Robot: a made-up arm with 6 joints.
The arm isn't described. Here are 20 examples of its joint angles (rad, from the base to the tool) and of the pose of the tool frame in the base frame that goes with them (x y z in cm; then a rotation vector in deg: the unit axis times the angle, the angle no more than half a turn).
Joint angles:
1: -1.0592 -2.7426 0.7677 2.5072 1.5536 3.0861
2: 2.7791 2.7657 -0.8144 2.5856 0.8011 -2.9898
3: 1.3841 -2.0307 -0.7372 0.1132 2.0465 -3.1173
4: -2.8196 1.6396 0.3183 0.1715 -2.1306 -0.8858
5: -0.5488 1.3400 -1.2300 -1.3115 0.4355 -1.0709
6: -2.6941 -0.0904 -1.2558 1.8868 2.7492 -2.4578
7: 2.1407 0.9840 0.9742 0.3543 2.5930 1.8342
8: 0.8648 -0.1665 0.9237 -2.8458 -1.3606 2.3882
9: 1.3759 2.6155 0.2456 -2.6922 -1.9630 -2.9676
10: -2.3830 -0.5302 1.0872 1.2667 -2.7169 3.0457
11: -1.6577 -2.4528 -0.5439 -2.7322 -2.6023 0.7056
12: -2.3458 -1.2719 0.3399 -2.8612 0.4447 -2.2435
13: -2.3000 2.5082 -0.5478 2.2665 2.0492 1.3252
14: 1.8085 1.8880 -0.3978 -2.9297 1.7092 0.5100
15: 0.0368 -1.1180 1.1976 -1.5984 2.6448 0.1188
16: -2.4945 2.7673 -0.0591 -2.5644 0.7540 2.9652
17: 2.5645 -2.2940 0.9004 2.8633 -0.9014 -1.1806
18: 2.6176 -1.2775 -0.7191 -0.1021 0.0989 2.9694
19: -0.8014 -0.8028 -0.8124 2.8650 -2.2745 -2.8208
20: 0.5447 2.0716 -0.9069 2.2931 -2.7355 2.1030
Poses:
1: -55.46 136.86 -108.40 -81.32 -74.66 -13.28
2: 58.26 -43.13 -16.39 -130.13 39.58 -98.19
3: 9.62 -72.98 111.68 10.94 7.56 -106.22
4: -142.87 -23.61 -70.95 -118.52 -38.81 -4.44
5: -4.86 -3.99 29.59 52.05 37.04 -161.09
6: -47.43 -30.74 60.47 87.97 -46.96 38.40
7: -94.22 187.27 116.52 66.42 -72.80 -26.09
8: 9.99 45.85 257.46 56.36 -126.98 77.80
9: -27.18 -30.02 -121.28 -10.86 21.86 101.10
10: 55.82 62.45 258.92 31.10 112.24 -26.55
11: 29.86 98.02 75.54 -80.09 47.26 71.81
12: 88.79 58.87 197.32 99.87 -38.64 138.73
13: 43.54 26.46 -68.57 1.71 -48.70 -58.88
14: -27.96 19.29 -70.79 -59.76 -22.38 -69.67
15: -161.26 -5.30 197.90 -103.18 56.27 21.02
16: 70.68 29.10 -78.76 145.11 77.90 40.23
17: 154.41 -127.09 -37.45 92.16 29.99 -51.70
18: 16.87 16.85 139.91 -30.50 -136.35 6.46
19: 41.49 -10.82 130.45 -53.17 -121.37 -62.98
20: -20.53 5.45 -40.86 10.55 7.55 13.19
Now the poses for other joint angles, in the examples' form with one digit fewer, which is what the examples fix.
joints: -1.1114 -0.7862 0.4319 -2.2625 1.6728 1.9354
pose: 3.7 25.8 229.5 50.8 -43.7 -115.0
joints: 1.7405 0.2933 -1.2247 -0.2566 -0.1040 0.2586
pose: 16.6 35.6 37.9 -78.1 67.4 76.1
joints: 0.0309 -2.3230 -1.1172 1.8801 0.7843 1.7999
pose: -60.2 5.2 89.1 106.6 26.9 71.9
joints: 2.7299 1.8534 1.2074 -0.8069 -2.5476 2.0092
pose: -166.9 90.3 -65.9 22.6 -22.0 -44.0
